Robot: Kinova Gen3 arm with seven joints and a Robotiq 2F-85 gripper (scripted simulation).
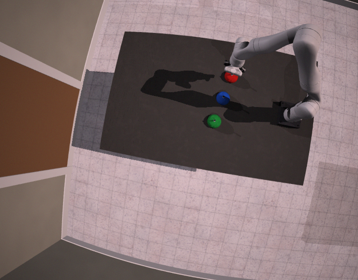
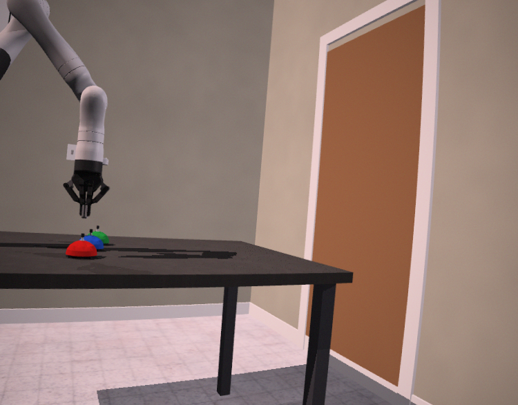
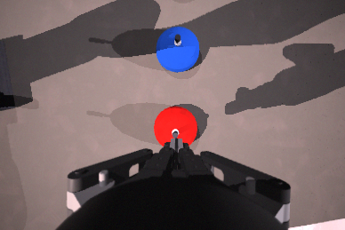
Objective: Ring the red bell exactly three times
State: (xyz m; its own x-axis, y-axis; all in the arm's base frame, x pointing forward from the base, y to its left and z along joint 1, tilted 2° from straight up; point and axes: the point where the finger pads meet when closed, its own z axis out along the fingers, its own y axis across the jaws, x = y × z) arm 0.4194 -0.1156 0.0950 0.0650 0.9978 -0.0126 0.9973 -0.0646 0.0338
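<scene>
Now: hand 9 cm above the red bell. Round my hand: blue bell: 1 cm ahead, 15 cm to the left, 9 cm below; green bell: 2 cm ahead, 30 cm to the left, 9 cm below.
</scene>
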